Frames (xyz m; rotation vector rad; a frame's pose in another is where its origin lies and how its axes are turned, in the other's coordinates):
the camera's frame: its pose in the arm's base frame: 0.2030 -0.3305 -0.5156 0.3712 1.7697 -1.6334
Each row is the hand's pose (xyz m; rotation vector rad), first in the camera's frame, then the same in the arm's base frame.
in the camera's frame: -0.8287 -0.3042 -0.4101 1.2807 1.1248 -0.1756
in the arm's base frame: 0.4897 0.2091 0.2421 -1.4983 -0.7475 2.0587
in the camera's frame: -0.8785 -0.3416 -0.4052 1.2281 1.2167 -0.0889
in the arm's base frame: 0.5035 0.2101 0.3030 -1.6101 -0.7989 1.9485
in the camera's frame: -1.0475 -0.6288 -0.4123 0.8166 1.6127 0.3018
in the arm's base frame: 0.4425 0.2093 0.6307 -2.0242 -1.1388 1.3150
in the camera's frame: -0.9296 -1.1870 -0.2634 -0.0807 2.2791 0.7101
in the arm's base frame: 0.0496 -0.0549 0.9821 -2.0934 -1.4263 -0.0329
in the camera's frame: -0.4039 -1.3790 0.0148 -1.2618 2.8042 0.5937
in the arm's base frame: -0.3693 -0.4790 0.7942 -1.3815 -1.3432 -1.1593
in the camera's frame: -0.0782 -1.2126 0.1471 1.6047 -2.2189 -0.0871
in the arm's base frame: -0.4609 -0.6556 0.4600 -0.7082 -1.1917 -1.5446
